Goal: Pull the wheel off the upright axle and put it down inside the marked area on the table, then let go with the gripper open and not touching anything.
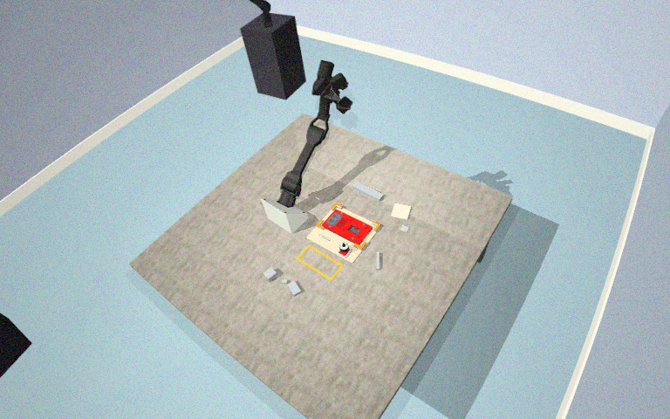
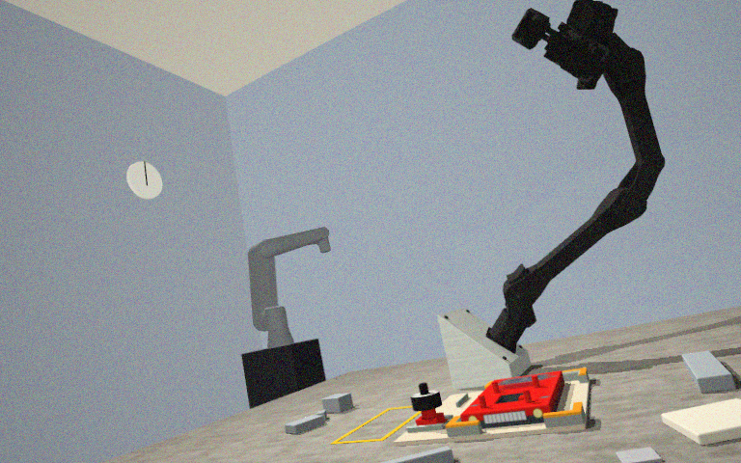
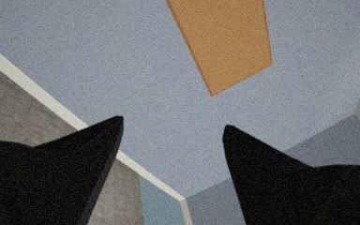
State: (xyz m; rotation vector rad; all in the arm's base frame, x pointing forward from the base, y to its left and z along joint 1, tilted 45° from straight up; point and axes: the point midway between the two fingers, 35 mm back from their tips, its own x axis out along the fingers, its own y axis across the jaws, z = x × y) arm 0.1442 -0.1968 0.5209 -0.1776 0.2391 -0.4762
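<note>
My gripper tip is 510 mm above the wheel, 280 mm to the left of it and 100 mm short of it. Round my gripper tip: upright axle (520 mm below, 270 mm to the right, 100 mm ahead); then cream slab (550 mm below, 230 mm ahead, 30 mm to the left).
</note>
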